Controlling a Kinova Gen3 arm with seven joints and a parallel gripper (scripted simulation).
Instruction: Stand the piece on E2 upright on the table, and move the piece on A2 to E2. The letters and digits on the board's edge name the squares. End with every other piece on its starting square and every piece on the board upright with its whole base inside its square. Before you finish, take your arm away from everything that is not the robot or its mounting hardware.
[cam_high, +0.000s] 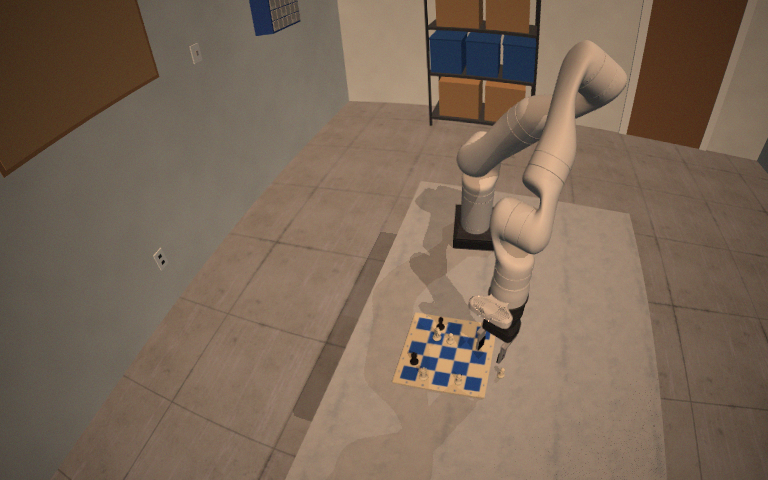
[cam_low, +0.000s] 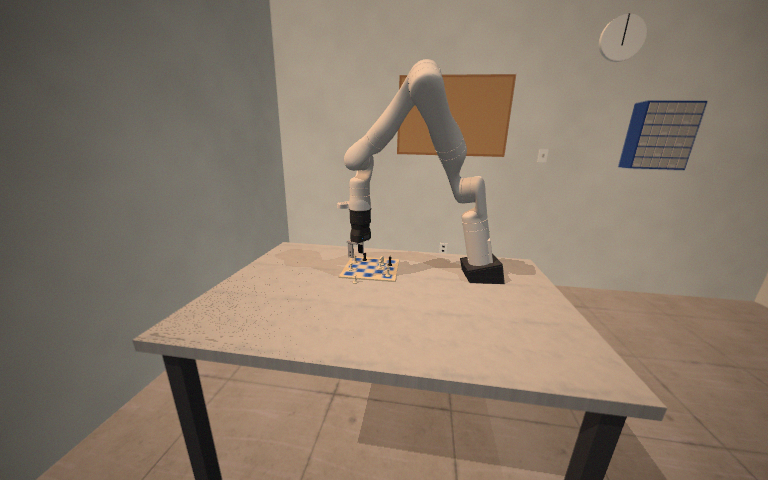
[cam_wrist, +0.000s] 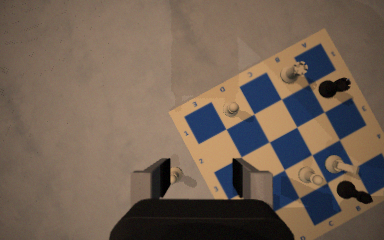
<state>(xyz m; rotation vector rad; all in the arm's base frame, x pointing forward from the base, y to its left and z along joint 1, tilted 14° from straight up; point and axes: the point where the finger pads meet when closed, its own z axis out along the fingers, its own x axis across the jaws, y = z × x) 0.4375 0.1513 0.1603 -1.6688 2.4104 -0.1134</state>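
The chessboard is 30 mm behind my hand, 100 mm to the right of it and 110 mm below it.
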